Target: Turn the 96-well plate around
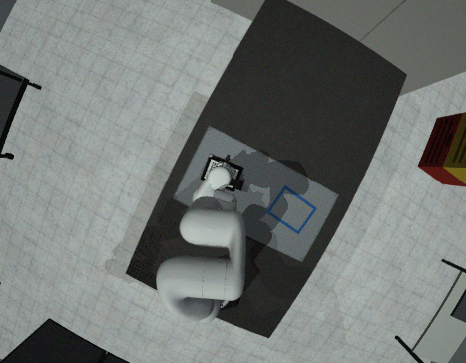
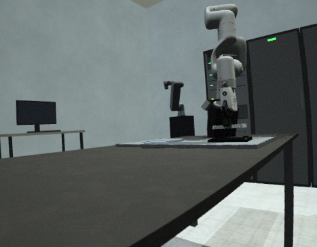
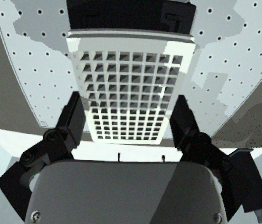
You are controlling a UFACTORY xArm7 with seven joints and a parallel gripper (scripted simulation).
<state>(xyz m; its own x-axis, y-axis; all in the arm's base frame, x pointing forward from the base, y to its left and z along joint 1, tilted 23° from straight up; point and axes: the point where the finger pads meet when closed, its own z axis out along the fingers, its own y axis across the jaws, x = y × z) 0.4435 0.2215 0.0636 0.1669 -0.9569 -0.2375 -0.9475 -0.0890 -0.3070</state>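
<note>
Right now the black plate nest N1 is 7 cm below my hand. Round my hand: white 96-well plate 1 cm below.
</note>
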